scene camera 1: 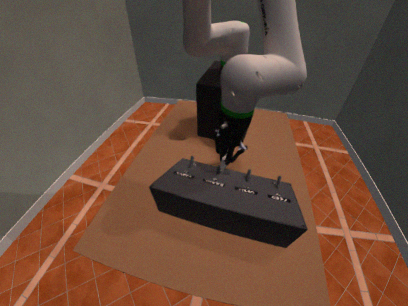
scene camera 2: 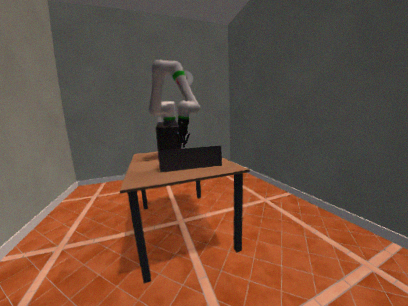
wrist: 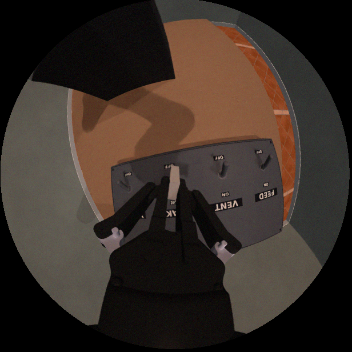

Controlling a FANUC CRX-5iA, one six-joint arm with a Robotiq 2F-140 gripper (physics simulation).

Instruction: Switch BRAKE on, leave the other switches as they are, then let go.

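Places are measured from the arm's base along level axes (x back, y right, z up), in metres.
Pixels of known places: gripper, fingertip midpoint: (scene camera 1: 223, 166); arm's base, origin of the base link: (scene camera 2: 170, 124).
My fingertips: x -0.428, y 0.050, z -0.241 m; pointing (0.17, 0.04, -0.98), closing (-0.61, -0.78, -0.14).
Note:
Ahead of a thing's pixels: the offset from my fingertips to its middle. Level surfaces: height alone.
The dark switch box @(dx -0.107, dy -0.018, dz -0.050 m) (scene camera 1: 230, 210) (scene camera 2: 192, 159) (wrist: 250, 215) carries a row of toggle levers. The BRAKE lever @(dx -0.020, dy +0.021, dz +0.004 m) (scene camera 1: 218, 170) stands beside my fingertips in scene camera 1; in the wrist view the fingers hide it, so its lean is unclear. The BRAKE label @(dx -0.087, dy +0.039, dz +0.007 m) (scene camera 1: 214, 182) is partly covered in the wrist view. The VENT lever @(dx -0.039, dy -0.099, dz -0.001 m) (scene camera 1: 248, 175) (wrist: 223, 169) and FEED lever @(dx -0.071, dy -0.214, dz -0.001 m) (scene camera 1: 279, 181) (wrist: 266, 162) point toward OFF. The VALVE lever @(dx +0.025, dy +0.133, dz -0.001 m) (scene camera 1: 192, 161) (wrist: 126, 186) stands at the other end. My gripper (scene camera 1: 223, 161) (scene camera 2: 184, 145) (wrist: 173, 172) is shut and empty, its tips low over the BRAKE switch.
The box stands on a brown table @(dz -0.111 m) (scene camera 1: 125, 225) (scene camera 2: 150, 181) (wrist: 220, 90). The black robot base (scene camera 1: 207, 107) (scene camera 2: 167, 137) (wrist: 110, 50) stands behind the box. The tiled floor (scene camera 1: 350, 190) (scene camera 2: 300, 240) lies around the table.

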